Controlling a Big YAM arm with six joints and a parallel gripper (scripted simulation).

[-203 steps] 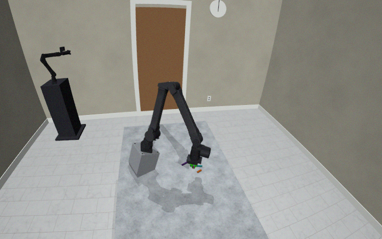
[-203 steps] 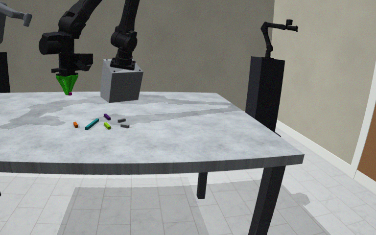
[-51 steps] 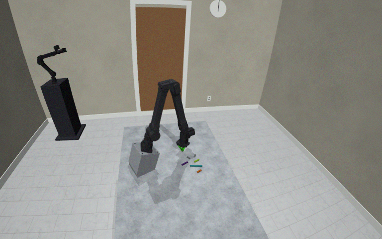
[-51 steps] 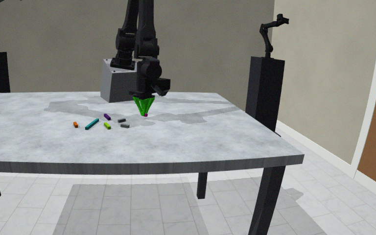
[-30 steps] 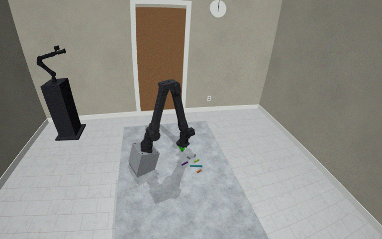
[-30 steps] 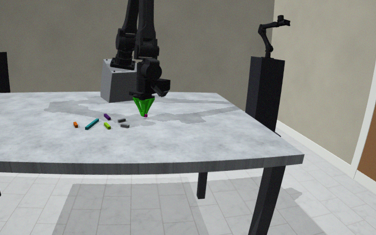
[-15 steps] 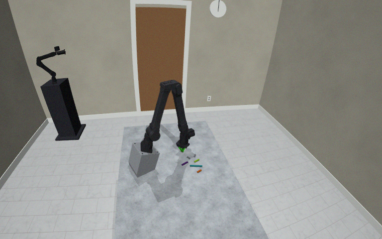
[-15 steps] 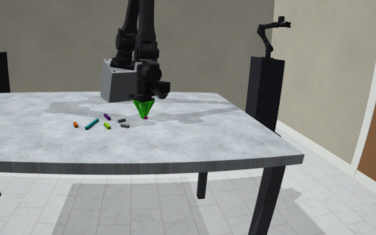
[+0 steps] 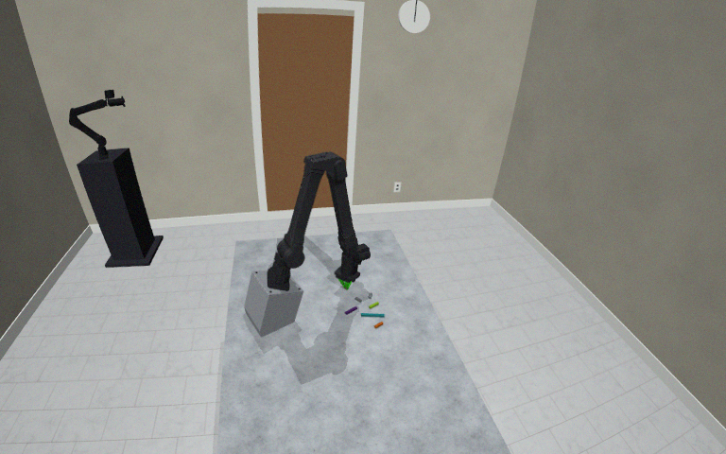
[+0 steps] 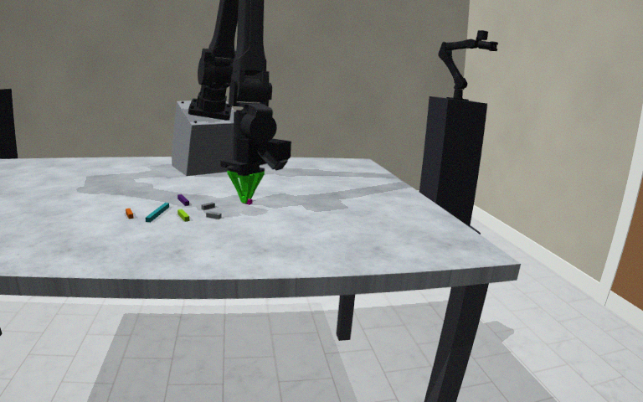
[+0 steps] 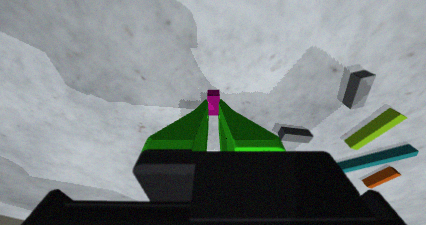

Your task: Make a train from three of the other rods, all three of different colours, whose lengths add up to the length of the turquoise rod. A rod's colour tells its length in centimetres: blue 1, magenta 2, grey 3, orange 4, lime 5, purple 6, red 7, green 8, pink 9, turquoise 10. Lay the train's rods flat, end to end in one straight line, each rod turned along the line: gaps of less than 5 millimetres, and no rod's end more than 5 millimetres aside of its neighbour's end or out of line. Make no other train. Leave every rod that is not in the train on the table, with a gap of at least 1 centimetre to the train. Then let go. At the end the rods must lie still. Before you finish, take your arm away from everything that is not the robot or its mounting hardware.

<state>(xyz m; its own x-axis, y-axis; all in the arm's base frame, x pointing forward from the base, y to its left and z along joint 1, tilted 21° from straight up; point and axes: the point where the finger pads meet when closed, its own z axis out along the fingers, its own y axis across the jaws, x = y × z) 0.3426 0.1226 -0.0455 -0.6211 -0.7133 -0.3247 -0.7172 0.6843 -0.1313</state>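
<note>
Now: hand right at the magenta rod. The rest, counted from my hand: purple rod 140 mm to the right; then turquoise rod 180 mm to the right, 80 mm ahead; then lime rod 130 mm to the right, 100 mm ahead.
</note>
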